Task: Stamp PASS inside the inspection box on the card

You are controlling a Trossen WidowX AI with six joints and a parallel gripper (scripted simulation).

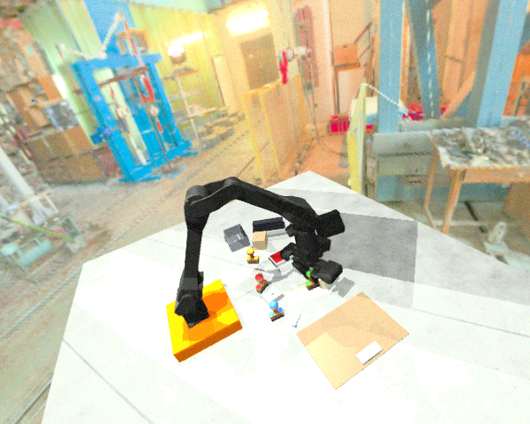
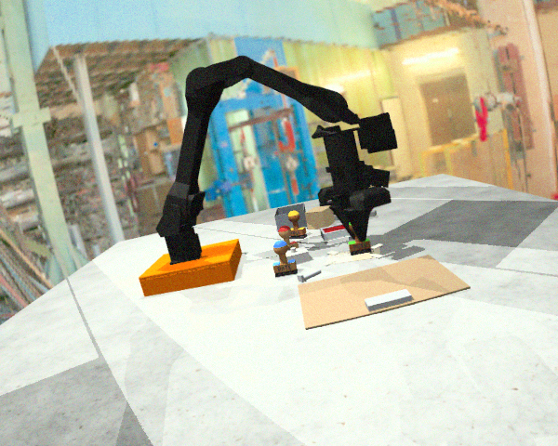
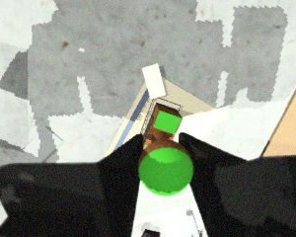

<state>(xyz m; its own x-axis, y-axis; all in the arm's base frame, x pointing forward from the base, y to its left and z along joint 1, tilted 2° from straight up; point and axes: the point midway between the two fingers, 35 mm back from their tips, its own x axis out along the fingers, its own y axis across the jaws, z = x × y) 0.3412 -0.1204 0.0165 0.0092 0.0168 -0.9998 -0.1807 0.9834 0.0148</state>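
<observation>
The green-knobbed stamp is right at my gripper tip. The rest, counted from my gripper tip: card: 20 mm behind, 30 mm below; then red-knobbed stamp: 130 mm behind, 100 mm to the left, 10 mm below; then blue-knobbed stamp: 150 mm behind, 10 mm to the right, 10 mm below.
</observation>
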